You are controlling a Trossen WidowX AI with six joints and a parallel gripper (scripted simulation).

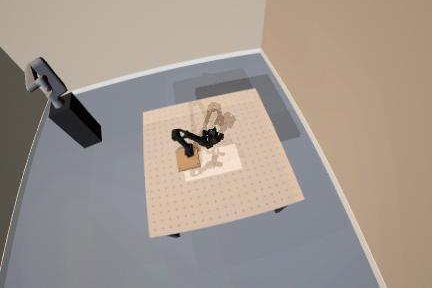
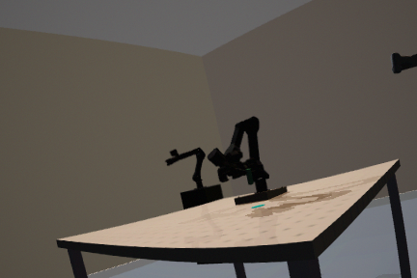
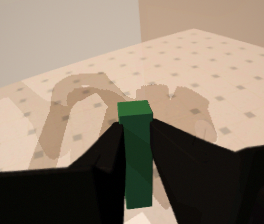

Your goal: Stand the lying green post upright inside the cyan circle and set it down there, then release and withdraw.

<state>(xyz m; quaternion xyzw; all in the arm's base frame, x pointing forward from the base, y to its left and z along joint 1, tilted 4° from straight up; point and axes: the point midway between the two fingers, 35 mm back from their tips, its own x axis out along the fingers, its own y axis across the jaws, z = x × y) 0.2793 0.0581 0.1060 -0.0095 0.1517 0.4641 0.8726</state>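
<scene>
My gripper tip is 15 cm above the cyan circle and 3 cm past it. The rest, counted from my gripper tip: green post: 2 cm below.
</scene>
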